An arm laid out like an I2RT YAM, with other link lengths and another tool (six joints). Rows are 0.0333 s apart.
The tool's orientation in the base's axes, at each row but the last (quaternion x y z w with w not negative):
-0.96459 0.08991 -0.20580 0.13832
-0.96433 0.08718 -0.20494 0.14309
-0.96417 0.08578 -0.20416 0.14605
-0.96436 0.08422 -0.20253 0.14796
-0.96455 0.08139 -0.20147 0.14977
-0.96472 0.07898 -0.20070 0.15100
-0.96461 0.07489 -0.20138 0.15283
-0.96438 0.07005 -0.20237 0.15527
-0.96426 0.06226 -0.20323 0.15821
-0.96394 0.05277 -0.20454 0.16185
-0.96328 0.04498 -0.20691 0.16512
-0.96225 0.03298 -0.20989 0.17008
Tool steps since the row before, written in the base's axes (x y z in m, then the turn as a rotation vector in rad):
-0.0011 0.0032 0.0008 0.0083 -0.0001 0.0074
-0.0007 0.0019 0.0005 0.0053 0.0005 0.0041
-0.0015 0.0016 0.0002 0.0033 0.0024 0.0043
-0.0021 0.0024 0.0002 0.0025 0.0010 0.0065
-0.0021 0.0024 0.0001 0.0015 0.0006 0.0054
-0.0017 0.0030 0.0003 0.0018 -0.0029 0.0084
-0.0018 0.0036 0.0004 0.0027 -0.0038 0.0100
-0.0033 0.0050 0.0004 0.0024 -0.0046 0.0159
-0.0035 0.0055 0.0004 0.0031 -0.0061 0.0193
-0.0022 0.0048 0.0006 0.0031 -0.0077 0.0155
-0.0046 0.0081 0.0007 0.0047 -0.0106 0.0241
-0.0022 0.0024 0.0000 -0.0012 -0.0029 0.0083
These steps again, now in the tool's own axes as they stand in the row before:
-0.0014 -0.0031 -0.0004 0.0102 -0.0031 -0.0030
-0.0009 -0.0019 -0.0003 0.0062 -0.0023 -0.0012
-0.0016 -0.0014 -0.0004 0.0040 -0.0040 -0.0018
-0.0024 -0.0021 -0.0004 0.0044 -0.0033 -0.0044
-0.0024 -0.0021 -0.0003 0.0032 -0.0024 -0.0039
-0.0021 -0.0028 -0.0002 0.0053 -0.0001 -0.0074
-0.0022 -0.0034 -0.0001 0.0069 0.0001 -0.0086
-0.0038 -0.0046 -0.0004 0.0090 -0.0011 -0.0141
-0.0040 -0.0051 -0.0002 0.0111 -0.0008 -0.0172
-0.0026 -0.0046 0.0000 0.0100 0.0020 -0.0144
-0.0052 -0.0078 -0.0001 0.0152 0.0018 -0.0220
-0.0023 -0.0023 -0.0002 0.0026 -0.0001 -0.0085

